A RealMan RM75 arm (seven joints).
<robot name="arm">
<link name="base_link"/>
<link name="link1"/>
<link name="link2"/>
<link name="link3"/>
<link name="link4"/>
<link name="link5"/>
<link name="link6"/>
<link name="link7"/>
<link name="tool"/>
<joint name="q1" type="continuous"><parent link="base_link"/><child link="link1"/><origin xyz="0.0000 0.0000 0.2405"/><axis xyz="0 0 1"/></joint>
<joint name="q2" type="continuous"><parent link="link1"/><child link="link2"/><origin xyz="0.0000 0.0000 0.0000"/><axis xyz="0 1 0"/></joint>
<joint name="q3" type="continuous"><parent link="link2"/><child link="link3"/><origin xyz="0.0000 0.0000 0.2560"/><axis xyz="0 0 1"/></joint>
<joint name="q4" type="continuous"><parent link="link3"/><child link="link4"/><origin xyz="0.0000 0.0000 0.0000"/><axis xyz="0 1 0"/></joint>
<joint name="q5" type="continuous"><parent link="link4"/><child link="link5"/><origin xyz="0.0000 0.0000 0.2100"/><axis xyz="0 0 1"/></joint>
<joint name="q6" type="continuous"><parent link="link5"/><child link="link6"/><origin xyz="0.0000 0.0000 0.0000"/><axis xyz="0 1 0"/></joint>
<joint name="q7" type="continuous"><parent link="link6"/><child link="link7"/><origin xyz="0.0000 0.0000 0.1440"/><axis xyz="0 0 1"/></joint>
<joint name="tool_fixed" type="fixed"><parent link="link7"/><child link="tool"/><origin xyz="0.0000 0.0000 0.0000"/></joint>
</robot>
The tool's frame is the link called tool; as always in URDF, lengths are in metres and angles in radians. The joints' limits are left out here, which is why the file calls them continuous.
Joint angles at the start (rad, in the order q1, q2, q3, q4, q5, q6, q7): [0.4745 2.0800 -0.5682 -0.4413 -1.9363 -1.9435 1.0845]
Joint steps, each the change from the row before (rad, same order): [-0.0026 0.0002 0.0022 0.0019 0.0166 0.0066 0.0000]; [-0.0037 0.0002 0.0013 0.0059 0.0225 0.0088 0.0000]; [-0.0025 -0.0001 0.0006 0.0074 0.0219 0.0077 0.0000]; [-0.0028 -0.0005 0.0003 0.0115 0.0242 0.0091 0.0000]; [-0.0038 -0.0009 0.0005 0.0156 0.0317 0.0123 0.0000]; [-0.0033 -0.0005 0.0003 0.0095 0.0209 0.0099 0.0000]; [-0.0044 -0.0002 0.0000 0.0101 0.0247 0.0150 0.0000]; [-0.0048 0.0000 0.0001 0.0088 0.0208 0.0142 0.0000]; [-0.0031 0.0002 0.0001 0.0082 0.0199 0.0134 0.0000]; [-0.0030 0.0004 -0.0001 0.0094 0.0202 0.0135 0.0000]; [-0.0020 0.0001 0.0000 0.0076 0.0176 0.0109 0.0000]
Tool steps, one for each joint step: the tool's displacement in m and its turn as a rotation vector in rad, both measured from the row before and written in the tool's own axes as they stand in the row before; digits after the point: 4 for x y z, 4 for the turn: [-0.0009 -0.0014 -0.0006 0.0164 -0.0131 -0.0030]; [-0.0007 -0.0014 -0.0006 0.0206 -0.0182 -0.0005]; [-0.0007 -0.0013 -0.0003 0.0180 -0.0181 0.0004]; [-0.0004 -0.0013 -0.0003 0.0202 -0.0206 0.0035]; [-0.0004 -0.0018 -0.0006 0.0274 -0.0266 0.0054]; [-0.0001 -0.0014 -0.0007 0.0205 -0.0163 0.0036]; [0.0002 -0.0020 -0.0009 0.0275 -0.0172 0.0042]; [0.0005 -0.0017 -0.0011 0.0256 -0.0138 0.0048]; [0.0002 -0.0018 -0.0006 0.0232 -0.0133 0.0040]; [0.0004 -0.0017 -0.0005 0.0233 -0.0138 0.0054]; [0.0001 -0.0016 -0.0004 0.0193 -0.0120 0.0039]
